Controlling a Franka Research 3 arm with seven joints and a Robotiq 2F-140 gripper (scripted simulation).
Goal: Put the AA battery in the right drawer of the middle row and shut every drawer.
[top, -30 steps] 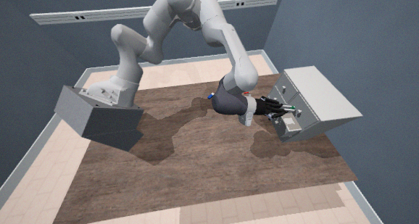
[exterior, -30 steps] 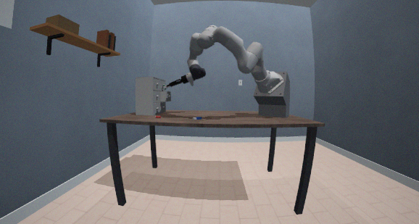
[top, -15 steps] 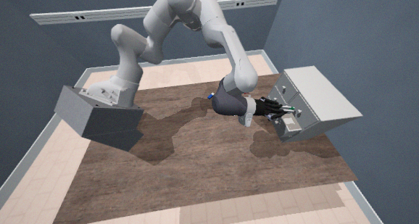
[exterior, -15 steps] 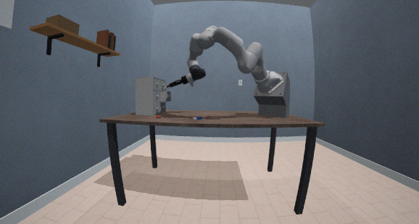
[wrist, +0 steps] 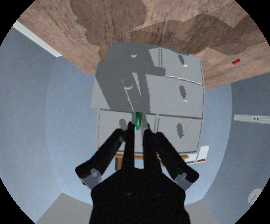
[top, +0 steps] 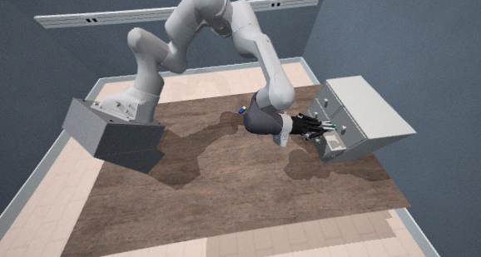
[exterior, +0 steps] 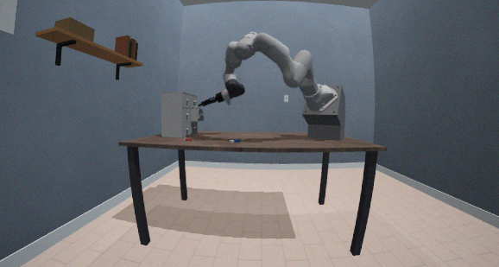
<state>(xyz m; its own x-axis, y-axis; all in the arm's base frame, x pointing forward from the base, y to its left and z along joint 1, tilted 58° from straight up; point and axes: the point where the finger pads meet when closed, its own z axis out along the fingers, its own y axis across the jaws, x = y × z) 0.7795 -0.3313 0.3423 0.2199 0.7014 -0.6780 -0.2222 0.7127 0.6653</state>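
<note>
The green AA battery lies 3 cm ahead of my hand, 1 cm to the left of it and 1 cm below it. Also, from my hand: small blue object 42 cm behind, 24 cm to the left, 23 cm below; then small red object 31 cm to the left, 23 cm below, 13 cm behind.
</note>
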